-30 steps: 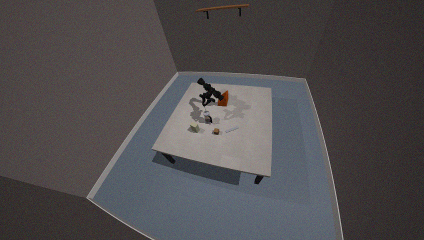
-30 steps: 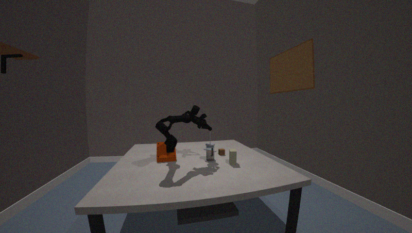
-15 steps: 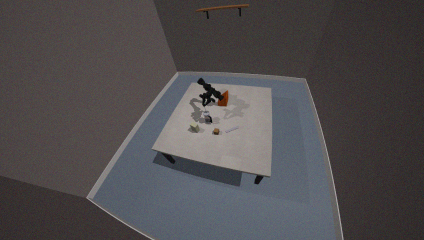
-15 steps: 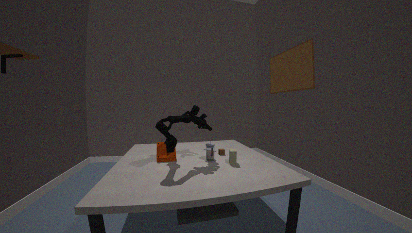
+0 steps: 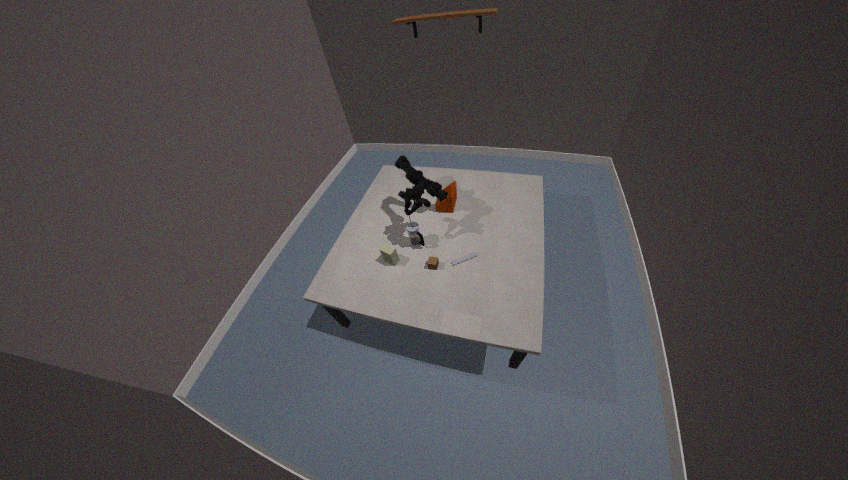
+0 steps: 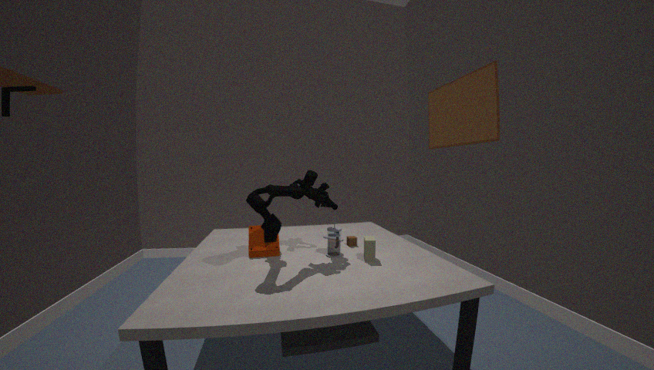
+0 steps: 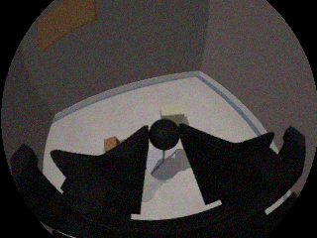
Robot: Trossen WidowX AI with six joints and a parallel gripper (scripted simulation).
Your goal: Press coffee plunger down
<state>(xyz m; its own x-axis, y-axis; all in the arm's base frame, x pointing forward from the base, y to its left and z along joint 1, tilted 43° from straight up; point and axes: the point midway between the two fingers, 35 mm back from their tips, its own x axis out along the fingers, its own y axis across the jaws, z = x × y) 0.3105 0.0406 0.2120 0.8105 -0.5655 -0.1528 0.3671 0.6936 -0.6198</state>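
The coffee press lies 2 cm to the left of my gripper tip and 13 cm below it. Also, from my gripper tip: flat white strip 8 cm ahead, 31 cm to the left, 26 cm below.
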